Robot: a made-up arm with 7 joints.
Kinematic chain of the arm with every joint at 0, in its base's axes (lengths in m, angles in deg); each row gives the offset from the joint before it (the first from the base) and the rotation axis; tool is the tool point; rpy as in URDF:
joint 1: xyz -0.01 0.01 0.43 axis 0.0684 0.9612 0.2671
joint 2: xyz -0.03 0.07 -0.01 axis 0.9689 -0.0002 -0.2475
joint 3: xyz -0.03 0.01 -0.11 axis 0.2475 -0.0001 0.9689
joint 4: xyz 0.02 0.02 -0.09 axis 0.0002 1 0
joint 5: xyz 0.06 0 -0.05 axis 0.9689 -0.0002 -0.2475
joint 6: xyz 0.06 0 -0.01 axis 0.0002 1 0
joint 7: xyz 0.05 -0.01 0 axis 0.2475 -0.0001 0.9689
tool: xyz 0 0.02 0.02 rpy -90 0 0
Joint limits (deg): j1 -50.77..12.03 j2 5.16..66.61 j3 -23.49..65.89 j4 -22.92..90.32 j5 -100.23..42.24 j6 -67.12..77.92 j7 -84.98..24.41
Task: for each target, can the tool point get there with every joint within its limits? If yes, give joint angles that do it. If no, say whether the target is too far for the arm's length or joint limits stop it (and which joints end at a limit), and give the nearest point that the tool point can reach.
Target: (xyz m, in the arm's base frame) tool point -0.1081 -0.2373 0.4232
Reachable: no: joint limits stop it (at a limit: joint 1, joint 2, joint 3, joint 4, joint 5, joint 6, joint 7) | nearest point 0.0107 0.0128 0.2546 | short by 0.324 m
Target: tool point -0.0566 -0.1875 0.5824
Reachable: no: joint limits stop it (at a limit: joint 1, joint 2, joint 3, joint 4, joint 7) | nearest point 0.1664 -0.0326 0.3937 | short by 0.331 m
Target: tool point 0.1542 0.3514 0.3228
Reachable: yes | joints -1.32 51.98 23.30 3.84 19.43 34.19 -59.86
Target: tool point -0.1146 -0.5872 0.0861
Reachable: no: too far | nearest point 0.0104 0.0027 0.1171 | short by 0.604 m
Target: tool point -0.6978 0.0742 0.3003
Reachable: no: too far | nearest point -0.2783 0.1469 0.1702 | short by 0.445 m
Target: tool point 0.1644 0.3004 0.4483
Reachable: yes | joints -25.34 50.46 35.29 -13.66 13.81 35.57 8.95
